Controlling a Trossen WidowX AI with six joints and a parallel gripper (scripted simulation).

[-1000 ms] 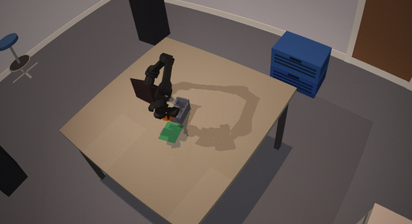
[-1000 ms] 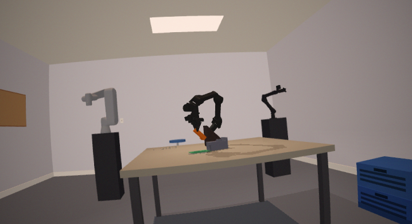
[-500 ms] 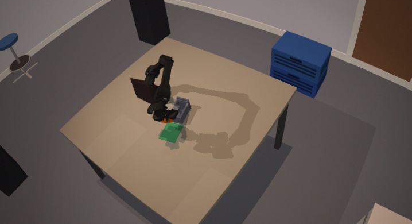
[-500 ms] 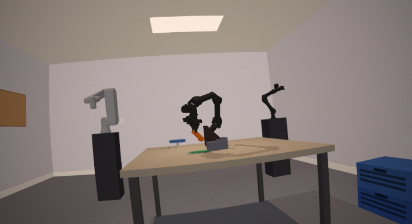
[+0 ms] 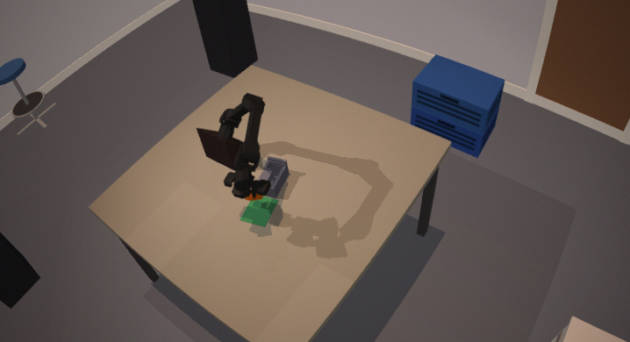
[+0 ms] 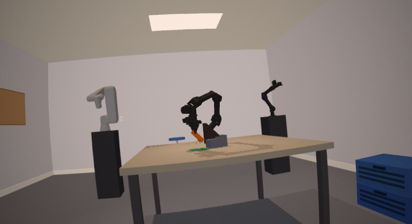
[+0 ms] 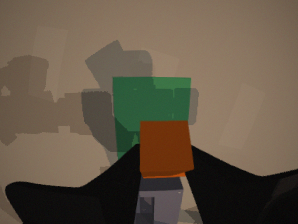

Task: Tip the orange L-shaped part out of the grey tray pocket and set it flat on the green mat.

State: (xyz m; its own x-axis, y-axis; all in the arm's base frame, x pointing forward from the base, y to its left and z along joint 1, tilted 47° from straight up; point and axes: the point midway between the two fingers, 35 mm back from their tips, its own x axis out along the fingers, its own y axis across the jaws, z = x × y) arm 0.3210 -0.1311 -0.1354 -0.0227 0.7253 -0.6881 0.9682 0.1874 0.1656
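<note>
Right now the green mat is 10 mm behind my gripper tip, 30 mm to the left of it and 140 mm below it. The rest, counted from my gripper tip: orange L-shaped part (20 mm behind, 30 mm to the left, 30 mm below).
</note>
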